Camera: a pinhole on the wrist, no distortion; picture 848 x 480 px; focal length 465.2 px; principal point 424.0 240.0 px. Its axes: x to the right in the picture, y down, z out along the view. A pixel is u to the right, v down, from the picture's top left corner.
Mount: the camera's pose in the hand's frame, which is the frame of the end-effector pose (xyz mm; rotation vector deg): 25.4 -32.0 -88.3 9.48 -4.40 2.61
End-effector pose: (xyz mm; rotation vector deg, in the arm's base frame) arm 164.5 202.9 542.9 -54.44 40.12 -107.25
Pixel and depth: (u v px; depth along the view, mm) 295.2 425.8 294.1
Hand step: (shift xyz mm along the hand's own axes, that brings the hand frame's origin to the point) -83.1 31.7 213.5
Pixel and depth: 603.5 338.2 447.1
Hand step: 159.9 -6.6 380.6
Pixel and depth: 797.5 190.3 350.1
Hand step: 281.9 -116.1 272.4
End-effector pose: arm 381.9 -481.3 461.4 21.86 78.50 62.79
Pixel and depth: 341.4 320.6 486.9
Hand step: -100.4 -33.2 397.3
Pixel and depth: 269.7 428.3 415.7
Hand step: -150.8 59.3 336.8
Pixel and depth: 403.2 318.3 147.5
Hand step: 6.8 -32.3 60.3
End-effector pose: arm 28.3 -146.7 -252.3 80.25 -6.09 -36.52
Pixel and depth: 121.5 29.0 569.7
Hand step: -371.6 -395.7 400.2
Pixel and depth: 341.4 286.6 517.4
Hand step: -106.3 -70.5 421.6
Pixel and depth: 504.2 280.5 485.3
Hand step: 71.3 -67.8 402.5
